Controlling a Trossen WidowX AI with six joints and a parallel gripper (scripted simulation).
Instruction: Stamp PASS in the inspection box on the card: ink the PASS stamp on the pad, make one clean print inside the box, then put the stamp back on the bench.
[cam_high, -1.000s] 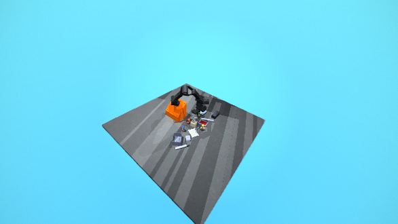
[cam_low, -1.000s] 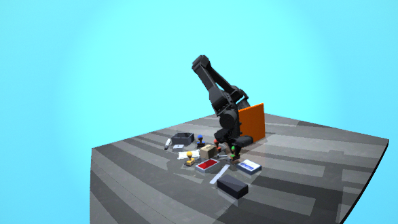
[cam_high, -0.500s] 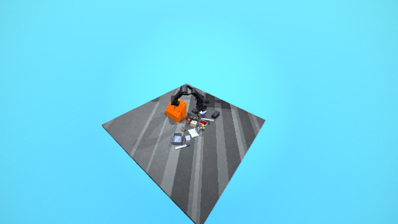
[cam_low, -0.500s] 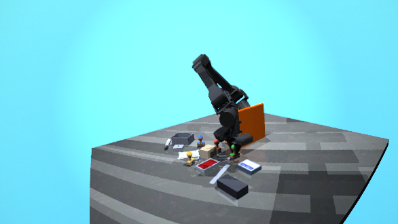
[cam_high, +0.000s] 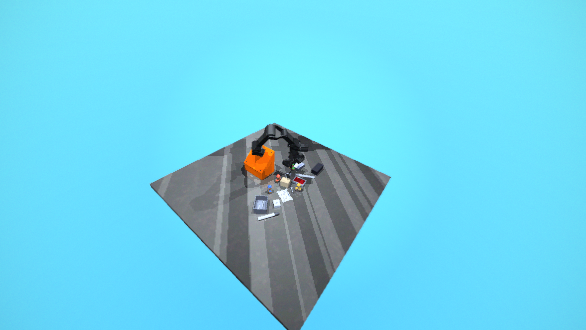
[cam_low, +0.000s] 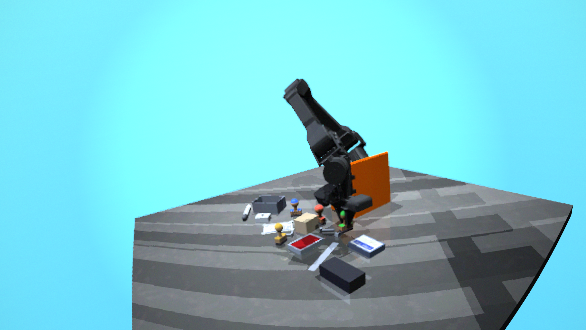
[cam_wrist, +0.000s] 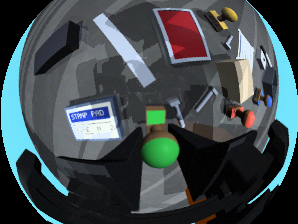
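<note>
The red ink pad lies 10 cm ahead of my gripper tip, 7 cm to the right of it and 4 cm below it. Also, from my gripper tip: green-knobbed PASS stamp (right at my gripper tip); blue-and-white box (9 cm to the left, 4 cm below, 1 cm ahead); grey strip (11 cm ahead, 5 cm below, 2 cm to the left).
</note>
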